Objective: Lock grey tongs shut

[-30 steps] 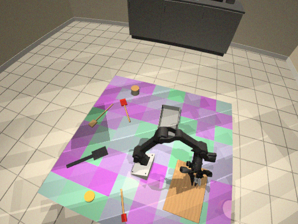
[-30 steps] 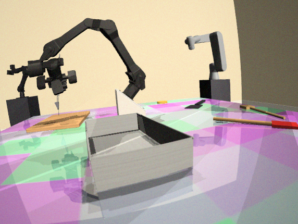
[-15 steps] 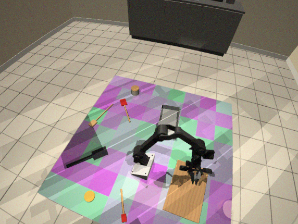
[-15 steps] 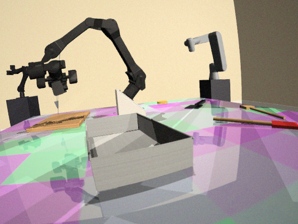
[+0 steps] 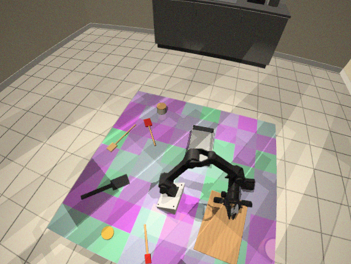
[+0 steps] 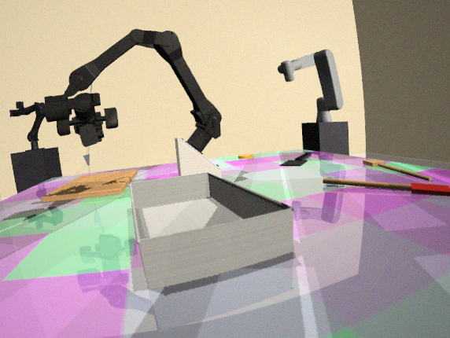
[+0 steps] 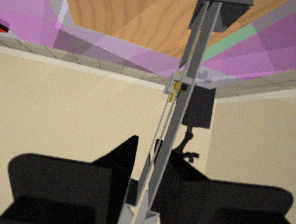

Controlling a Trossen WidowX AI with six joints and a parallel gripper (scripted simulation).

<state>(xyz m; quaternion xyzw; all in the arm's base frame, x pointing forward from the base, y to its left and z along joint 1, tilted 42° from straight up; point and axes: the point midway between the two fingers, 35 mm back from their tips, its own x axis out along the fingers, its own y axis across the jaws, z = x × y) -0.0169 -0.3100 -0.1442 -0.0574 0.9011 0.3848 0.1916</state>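
My gripper tip is now 170 mm above the wooden board. Round my gripper tip: grey roasting tin (470 mm ahead, 290 mm to the left, 150 mm below); then red spatula (470 mm ahead, 720 mm to the left, 170 mm below); then black spatula (60 mm behind, 750 mm to the left, 180 mm below).
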